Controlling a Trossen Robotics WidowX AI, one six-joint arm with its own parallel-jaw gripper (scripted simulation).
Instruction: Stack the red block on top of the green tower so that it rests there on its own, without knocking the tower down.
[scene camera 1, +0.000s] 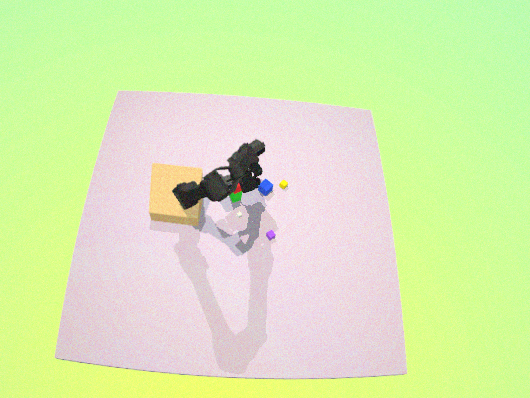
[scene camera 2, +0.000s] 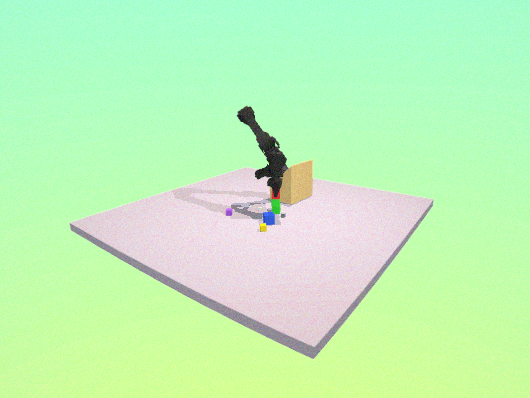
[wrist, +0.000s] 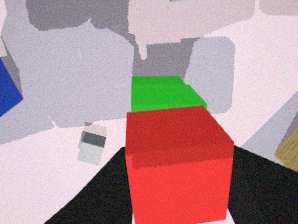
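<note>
I can see a red block (wrist: 178, 158), and my gripper (wrist: 169, 151) is visible too.
</note>
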